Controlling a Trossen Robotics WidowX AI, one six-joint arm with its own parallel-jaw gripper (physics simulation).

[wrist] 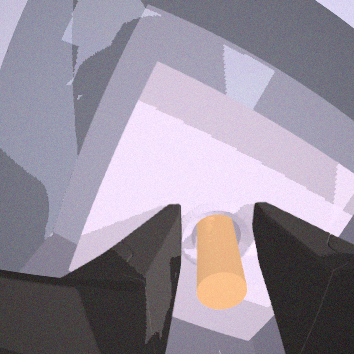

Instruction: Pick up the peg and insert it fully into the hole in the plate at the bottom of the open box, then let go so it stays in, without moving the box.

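Places are measured from the arm's base along level axes (x ahead, y left, z up), in centimetres.
Pixels of known places: gripper, between the fingertips: (pixel 217 215).
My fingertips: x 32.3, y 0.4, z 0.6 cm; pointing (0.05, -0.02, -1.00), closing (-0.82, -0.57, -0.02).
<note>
Ahead of a thing's pixels: the offset from my fingertips to its top centre. "pt": to the spot under its first point.
The orange peg @[dx -0.5, dy +0.8, dz +2.9 cm] (pixel 220 260) stands with its far end in the round hole @[pt dx -1.3, dy +0.4, dz -0.7 cm] (pixel 237 232) of the pale plate @[dx -0.5, dy +0.8, dz +0.2 cm] (pixel 150 160). A long stretch of the peg shows above the plate, with its round top facing the camera. How deep its lower end sits is hidden. My gripper (pixel 217 215) has its two dark fingers on either side of the peg, partly open. A narrow strip of plate shows between the peg and each finger, so neither finger appears to touch it.
The grey-violet walls of the open box @[pt dx -2.2, dy -4.9, dz -5.1 cm] (pixel 300 117) rise around the plate, with the far wall at the top and right and another wall at the left. Both fingers are inside the box. Shadows and light patches lie on the walls.
</note>
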